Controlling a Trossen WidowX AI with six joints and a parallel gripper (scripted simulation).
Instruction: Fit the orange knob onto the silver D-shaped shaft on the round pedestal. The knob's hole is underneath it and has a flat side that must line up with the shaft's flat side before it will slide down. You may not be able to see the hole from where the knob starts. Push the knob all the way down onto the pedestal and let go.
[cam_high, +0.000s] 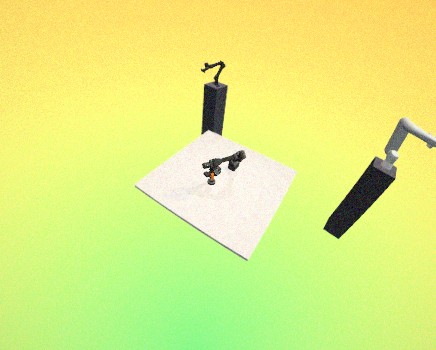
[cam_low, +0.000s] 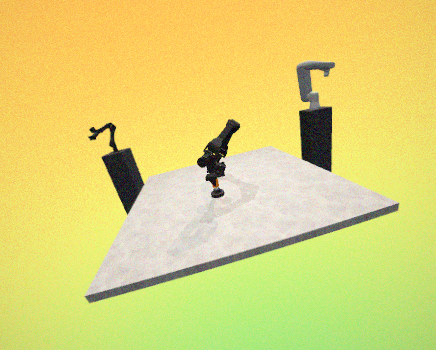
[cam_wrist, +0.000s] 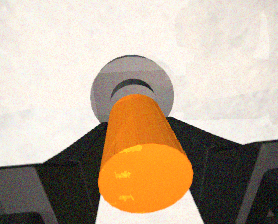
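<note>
The orange knob lies 30 mm above my gripper tip. Round my gripper tip: silver shaft: 40 mm below.
</note>
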